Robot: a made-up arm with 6 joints.
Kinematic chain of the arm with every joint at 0, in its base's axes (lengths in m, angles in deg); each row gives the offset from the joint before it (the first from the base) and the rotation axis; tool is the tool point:
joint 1: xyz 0 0 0.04 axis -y
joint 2: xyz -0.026 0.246 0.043 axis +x
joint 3: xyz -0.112 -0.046 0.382 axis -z
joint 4: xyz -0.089 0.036 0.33 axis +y
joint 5: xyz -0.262 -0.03 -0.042 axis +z
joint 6: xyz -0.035 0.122 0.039 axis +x
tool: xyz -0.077 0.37 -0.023
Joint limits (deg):
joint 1: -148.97..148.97
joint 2: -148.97..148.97
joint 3: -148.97..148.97
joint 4: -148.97..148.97
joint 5: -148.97..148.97
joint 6: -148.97..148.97
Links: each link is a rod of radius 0.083 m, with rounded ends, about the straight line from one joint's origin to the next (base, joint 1, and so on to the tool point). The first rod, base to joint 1, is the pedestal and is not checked.
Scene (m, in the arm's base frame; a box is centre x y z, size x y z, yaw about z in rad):
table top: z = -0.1
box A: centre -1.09 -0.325 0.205 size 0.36 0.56 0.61 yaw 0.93
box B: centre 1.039 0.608 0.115 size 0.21 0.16 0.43 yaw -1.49
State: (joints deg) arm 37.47 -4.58 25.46 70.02 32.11 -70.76
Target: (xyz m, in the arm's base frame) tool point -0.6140 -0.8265 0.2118
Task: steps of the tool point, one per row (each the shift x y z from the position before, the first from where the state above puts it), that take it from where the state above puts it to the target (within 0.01 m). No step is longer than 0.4 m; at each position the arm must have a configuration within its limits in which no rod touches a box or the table.
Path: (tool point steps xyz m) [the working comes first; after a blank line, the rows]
Joints at the target: 24.65 63.60 -4.91 102.62 38.83 -106.87
Straight joint move there: touches box A.

1: 0.0203 -0.3265 0.1755
2: 0.1044 -0.3344 0.1080
3: 0.1640 -0.3145 0.0178
4: 0.1900 -0.2664 -0.0779
5: -0.0202 -0.1390 -0.2490
6: 0.0516 -0.1024 -0.2625

